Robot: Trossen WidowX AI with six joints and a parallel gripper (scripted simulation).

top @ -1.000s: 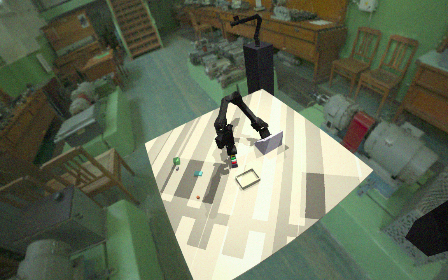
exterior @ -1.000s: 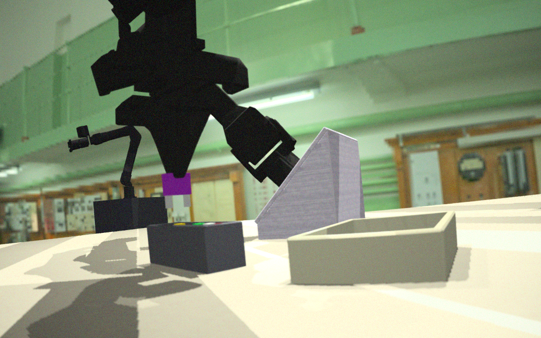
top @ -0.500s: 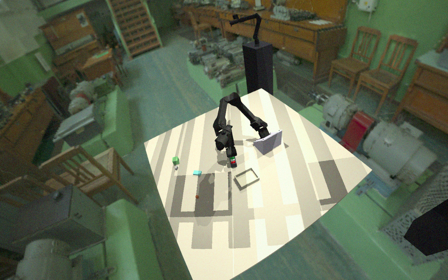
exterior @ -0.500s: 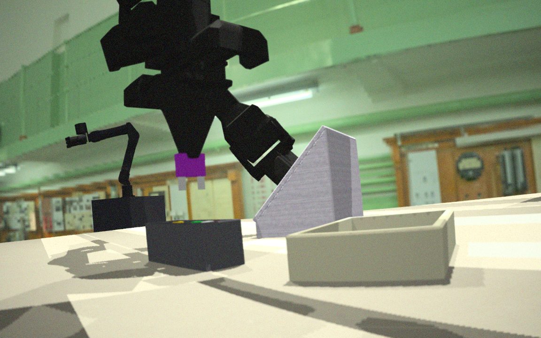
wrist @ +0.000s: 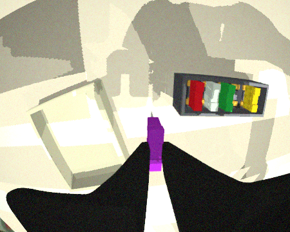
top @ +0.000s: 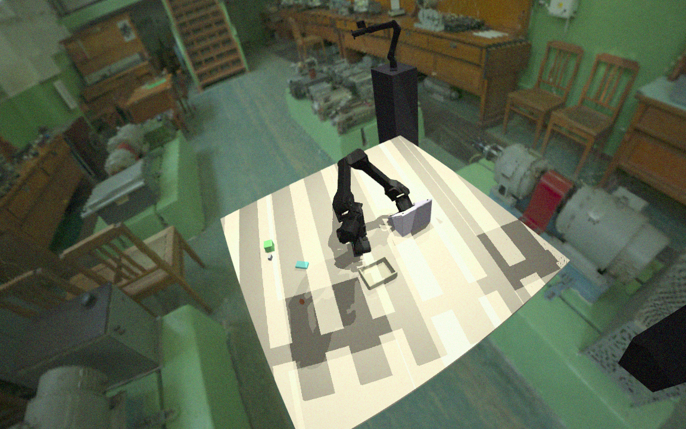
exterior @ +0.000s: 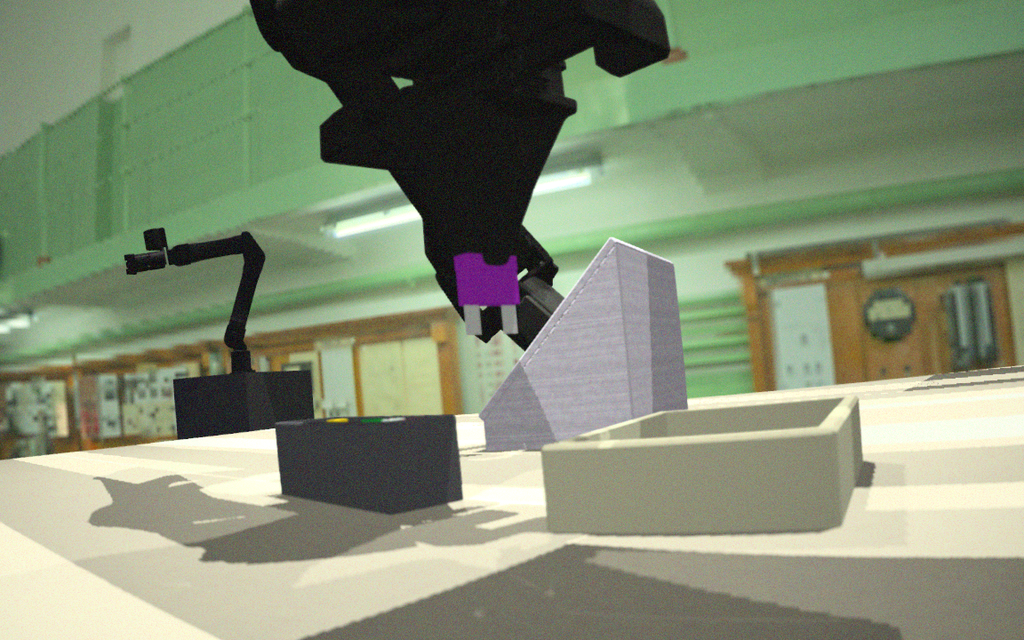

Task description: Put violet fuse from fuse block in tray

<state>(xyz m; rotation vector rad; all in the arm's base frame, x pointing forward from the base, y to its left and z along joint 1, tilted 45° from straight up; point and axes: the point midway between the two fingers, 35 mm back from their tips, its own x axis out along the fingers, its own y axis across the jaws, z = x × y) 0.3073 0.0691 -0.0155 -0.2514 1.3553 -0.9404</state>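
Right now the beige tray is 1 cm behind my gripper tip, 10 cm to the left of it and 10 cm below it. From my gripper tip the other things lie so: violet fuse (1 cm below); then teal block (23 cm ahead, 16 cm to the right, 10 cm below); then grey bit (34 cm ahead, 30 cm to the right, 9 cm below).
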